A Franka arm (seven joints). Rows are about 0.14 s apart.
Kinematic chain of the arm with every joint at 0, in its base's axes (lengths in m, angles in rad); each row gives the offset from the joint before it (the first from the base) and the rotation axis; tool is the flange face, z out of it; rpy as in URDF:
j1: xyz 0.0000 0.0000 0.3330 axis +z
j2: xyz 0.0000 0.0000 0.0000 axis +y
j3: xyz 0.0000 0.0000 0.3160 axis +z
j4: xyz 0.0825 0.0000 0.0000 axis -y
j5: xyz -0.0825 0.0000 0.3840 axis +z
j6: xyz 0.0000 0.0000 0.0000 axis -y
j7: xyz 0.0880 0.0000 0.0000 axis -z
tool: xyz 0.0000 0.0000 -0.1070 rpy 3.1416 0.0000 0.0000
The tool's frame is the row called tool.
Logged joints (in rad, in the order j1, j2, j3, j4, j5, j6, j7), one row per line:
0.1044 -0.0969 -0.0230 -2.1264 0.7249 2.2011 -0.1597
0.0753 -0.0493 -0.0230 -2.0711 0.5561 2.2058 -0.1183
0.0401 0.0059 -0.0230 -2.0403 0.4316 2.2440 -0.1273
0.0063 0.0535 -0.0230 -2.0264 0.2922 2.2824 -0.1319
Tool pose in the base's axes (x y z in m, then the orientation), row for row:
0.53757 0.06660 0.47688 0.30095 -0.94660 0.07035 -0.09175
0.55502 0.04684 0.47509 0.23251 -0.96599 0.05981 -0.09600
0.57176 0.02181 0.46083 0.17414 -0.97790 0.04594 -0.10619
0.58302 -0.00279 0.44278 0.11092 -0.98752 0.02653 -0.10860
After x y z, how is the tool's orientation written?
As a quaternion, w x y z.
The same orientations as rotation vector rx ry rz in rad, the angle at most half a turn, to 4 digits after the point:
-2.5115 0.1867 -0.2434
-2.6541 0.1643 -0.2638
-2.7722 0.1302 -0.3010
-2.9008 0.0779 -0.3190

